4 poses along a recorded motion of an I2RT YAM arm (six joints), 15 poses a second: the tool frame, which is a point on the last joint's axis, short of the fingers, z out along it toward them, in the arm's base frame.
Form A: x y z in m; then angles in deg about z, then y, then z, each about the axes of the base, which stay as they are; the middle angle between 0 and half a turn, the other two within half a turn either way.
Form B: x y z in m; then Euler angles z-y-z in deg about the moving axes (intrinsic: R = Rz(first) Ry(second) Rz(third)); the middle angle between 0 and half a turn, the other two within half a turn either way. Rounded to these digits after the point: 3 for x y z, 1 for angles.
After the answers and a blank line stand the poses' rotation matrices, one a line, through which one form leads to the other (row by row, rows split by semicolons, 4 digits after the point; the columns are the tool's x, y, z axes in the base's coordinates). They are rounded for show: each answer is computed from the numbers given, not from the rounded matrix.
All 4 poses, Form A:
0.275 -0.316 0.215 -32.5 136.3 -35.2
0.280 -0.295 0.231 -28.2 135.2 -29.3
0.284 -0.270 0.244 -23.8 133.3 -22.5
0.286 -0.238 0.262 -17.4 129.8 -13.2
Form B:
0.275 -0.316 0.215 -35.2 136.3 -32.5
0.280 -0.295 0.231 -29.3 135.2 -28.2
0.284 -0.270 0.244 -22.5 133.3 -23.8
0.286 -0.238 0.262 -13.2 129.8 -17.4

-0.8080 0.1687 0.5646; -0.0876 0.9131 -0.3982; -0.5827 -0.3712 -0.7230
-0.7766 0.1389 0.6145; -0.1061 0.9327 -0.3448; -0.6210 -0.3330 -0.7096
-0.7342 0.0944 0.6724; -0.1327 0.9512 -0.2785; -0.6659 -0.2937 -0.6858
-0.6630 0.0315 0.7480; -0.1517 0.9727 -0.1754; -0.7331 -0.2297 -0.6401

